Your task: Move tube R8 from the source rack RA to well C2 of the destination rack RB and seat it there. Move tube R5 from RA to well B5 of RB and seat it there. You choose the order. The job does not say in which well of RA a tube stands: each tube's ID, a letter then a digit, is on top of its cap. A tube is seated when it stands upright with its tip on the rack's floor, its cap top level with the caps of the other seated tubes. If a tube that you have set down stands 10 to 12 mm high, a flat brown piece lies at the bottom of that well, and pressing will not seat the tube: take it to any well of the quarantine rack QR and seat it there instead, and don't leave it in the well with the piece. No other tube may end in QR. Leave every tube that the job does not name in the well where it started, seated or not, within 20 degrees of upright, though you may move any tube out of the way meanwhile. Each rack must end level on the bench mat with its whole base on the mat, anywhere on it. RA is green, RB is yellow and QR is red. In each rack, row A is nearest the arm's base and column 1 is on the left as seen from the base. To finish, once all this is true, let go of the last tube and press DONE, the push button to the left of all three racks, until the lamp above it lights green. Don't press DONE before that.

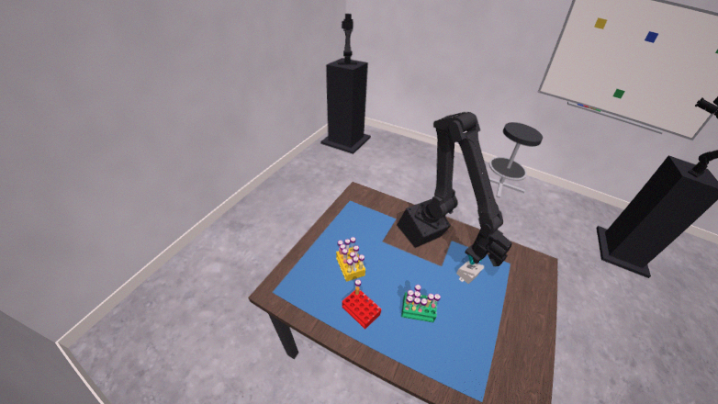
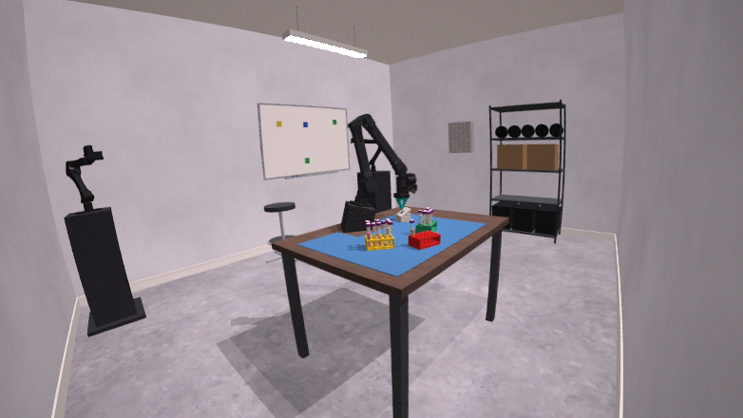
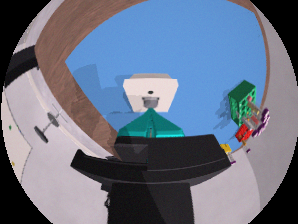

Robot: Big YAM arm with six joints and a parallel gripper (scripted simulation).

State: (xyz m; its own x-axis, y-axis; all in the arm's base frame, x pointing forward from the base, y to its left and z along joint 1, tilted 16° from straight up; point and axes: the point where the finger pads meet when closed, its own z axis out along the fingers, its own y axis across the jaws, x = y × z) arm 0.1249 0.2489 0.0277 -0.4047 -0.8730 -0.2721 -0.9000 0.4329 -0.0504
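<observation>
Now: hand 60 mm above the white DONE button box and 10 mm short of it. Round my hand: yellow rack RB: 470 mm to the right, 220 mm ahead, 60 mm below; red rack QR: 380 mm ahead, 330 mm to the right, 60 mm below; green rack RA: 270 mm ahead, 130 mm to the right, 60 mm below.
</observation>
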